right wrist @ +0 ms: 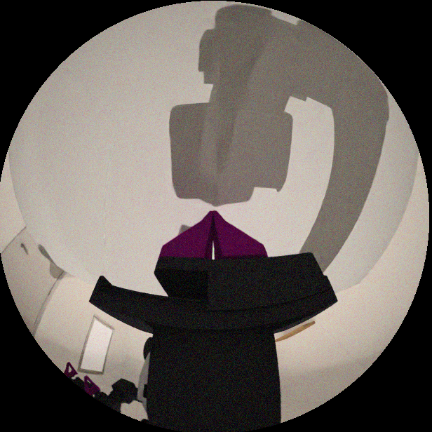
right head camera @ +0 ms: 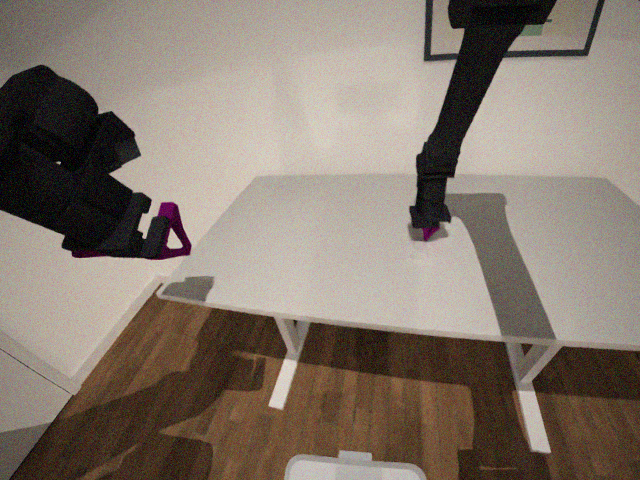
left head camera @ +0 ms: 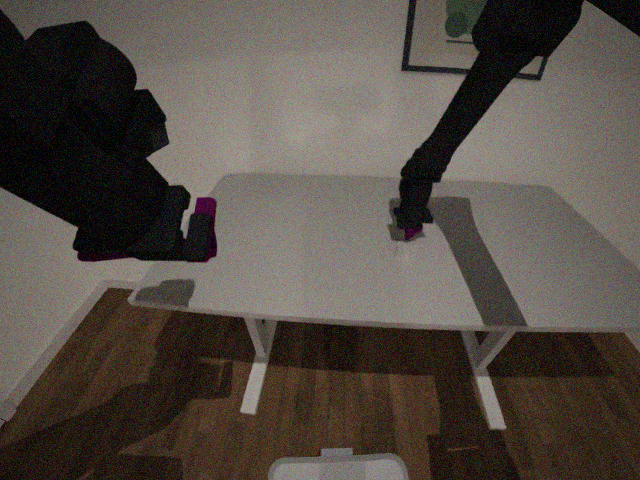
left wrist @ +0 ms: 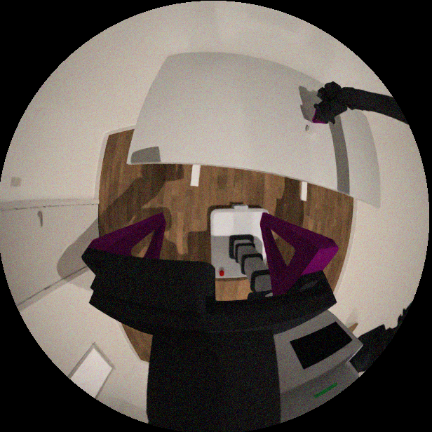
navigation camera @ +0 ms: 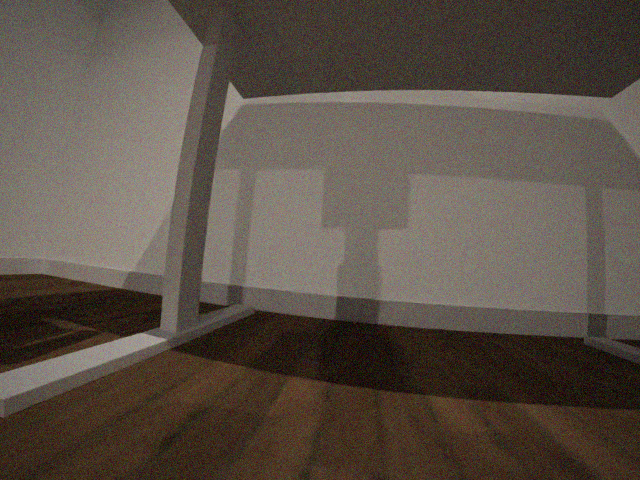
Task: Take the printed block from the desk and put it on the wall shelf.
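Observation:
The printed block (left head camera: 402, 251) (right head camera: 423, 252) (left wrist: 308, 128) is small, pale and hard to see against the white desk (left head camera: 310, 268) (right head camera: 336, 279) (left wrist: 225, 115). In the right wrist view a grey corner of the block (right wrist: 185, 229) shows left of the fingers, which hide much of it. My right gripper (left head camera: 410, 238) (right head camera: 425, 239) (left wrist: 312, 121) (right wrist: 212, 216) is shut and empty, low over the desk beside the block. My left gripper (left wrist: 212, 217) is open and empty, out beyond the desk's left end. The wall shelf cannot be told for certain; a thin wooden strip (right wrist: 296, 331) shows on the wall.
A framed picture (left head camera: 406, 41) (right head camera: 427, 36) hangs on the wall behind the right arm. The desk's metal legs (left head camera: 255, 382) (right head camera: 284, 379) (navigation camera: 188, 206) stand on the wooden floor. The robot's white base (left head camera: 294, 467) (right head camera: 310, 467) is in front of the desk.

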